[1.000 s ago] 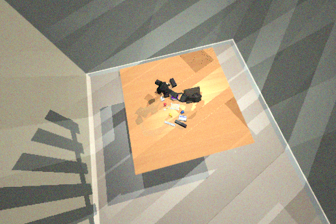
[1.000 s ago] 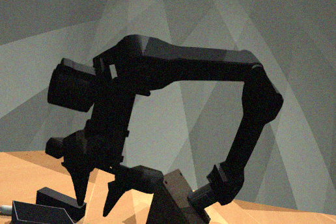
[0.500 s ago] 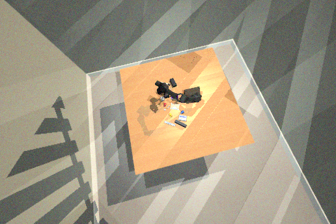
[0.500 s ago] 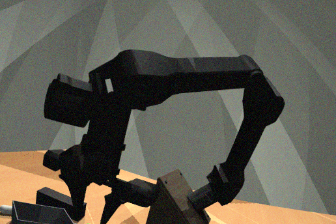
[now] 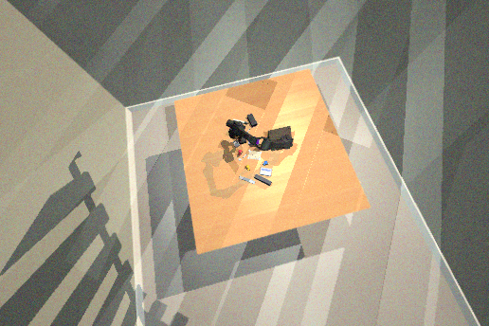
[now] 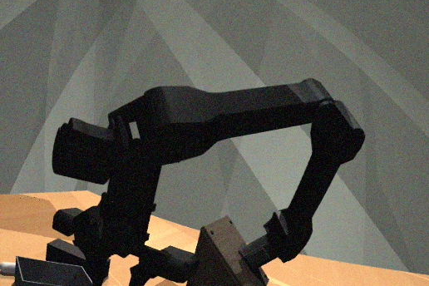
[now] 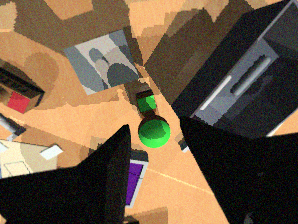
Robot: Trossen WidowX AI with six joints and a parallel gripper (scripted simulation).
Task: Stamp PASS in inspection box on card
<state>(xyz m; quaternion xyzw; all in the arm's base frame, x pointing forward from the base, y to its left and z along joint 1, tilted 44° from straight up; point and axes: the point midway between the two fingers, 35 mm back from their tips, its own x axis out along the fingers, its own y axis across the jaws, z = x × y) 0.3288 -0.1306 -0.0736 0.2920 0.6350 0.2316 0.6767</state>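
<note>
The green stamp lies 3 cm below my gripper tip. Round my gripper tip: red stamp: 12 cm to the left, 5 cm ahead, 3 cm below; then purple ink pad: 10 cm behind, 6 cm to the left, 4 cm below; then dark tray: 9 cm to the right, 3 cm below, 1 cm ahead.
</note>
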